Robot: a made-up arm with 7 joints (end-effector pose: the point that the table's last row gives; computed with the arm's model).
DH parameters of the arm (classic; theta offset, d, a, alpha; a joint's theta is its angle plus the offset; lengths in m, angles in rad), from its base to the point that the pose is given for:
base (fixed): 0 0.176 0 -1.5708
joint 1: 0 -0.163 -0.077 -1.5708
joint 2: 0 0.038 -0.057 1.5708
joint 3: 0 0.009 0.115 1.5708
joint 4: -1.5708 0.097 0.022 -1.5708
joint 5: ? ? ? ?
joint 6: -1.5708 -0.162 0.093 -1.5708
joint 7: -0.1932 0 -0.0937 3.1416
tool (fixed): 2.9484 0.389 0 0
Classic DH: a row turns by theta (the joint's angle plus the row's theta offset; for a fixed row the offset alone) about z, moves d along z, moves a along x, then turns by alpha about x.
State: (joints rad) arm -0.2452 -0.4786 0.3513 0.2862 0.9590 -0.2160 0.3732
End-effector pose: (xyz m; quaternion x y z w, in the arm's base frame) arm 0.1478 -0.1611 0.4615 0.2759 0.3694 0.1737 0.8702
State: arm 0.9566 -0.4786 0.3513 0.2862 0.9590 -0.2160 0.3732
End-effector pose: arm 0.3196 -0.1611 0.1411 0.3258 0.7967 -0.0127 0.5089
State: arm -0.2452 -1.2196 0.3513 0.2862 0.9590 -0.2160 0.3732
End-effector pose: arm 0.0729 0.0340 0.4428 0.0509 0.4565 0.4351 0.7744
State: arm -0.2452 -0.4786 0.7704 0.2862 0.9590 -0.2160 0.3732
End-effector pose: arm 0.2591 -0.1213 0.3323 0.2296 0.5318 0.0644 0.8126
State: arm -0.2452 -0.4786 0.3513 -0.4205 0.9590 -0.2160 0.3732
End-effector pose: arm 0.0577 -0.2283 0.4786 0.3546 0.2090 -0.1272 0.9024
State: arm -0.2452 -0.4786 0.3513 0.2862 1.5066 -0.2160 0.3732
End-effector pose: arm 0.2235 -0.2680 0.3605 0.4843 0.4662 0.1534 0.7243
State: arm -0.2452 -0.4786 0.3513 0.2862 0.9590 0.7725 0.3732
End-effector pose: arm -0.1718 -0.3454 0.4538 0.4701 -0.0291 -0.0328 0.8815
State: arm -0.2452 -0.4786 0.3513 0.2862 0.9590 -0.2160 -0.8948
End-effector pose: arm 0.0859 -0.1433 0.5519 0.4411 0.1342 0.6554 0.5982
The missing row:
joint 5: 1.5708 -0.041 0.111 1.5708
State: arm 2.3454 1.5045 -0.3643 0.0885 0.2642 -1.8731 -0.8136
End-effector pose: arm -0.1000 -0.4978 -0.0669 0.1405 0.7648 -0.6272 0.0433
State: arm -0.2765 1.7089 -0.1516 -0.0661 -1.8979 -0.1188 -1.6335
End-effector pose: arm 0.1776 -0.1828 -0.0522 0.1174 0.7094 -0.1355 0.6816
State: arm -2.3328 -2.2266 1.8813 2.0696 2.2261 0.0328 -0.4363
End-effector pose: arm 0.4553 -0.3248 0.4570 0.4057 0.3005 -0.3301 0.7976
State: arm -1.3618 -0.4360 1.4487 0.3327 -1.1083 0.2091 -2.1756
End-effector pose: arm -0.2481 -0.0250 -0.0147 -0.4008 0.5245 0.7471 0.0787
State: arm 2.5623 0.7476 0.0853 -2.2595 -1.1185 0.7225 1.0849
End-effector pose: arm -0.2608 -0.3141 -0.0064 0.8947 0.1081 -0.3174 0.2951
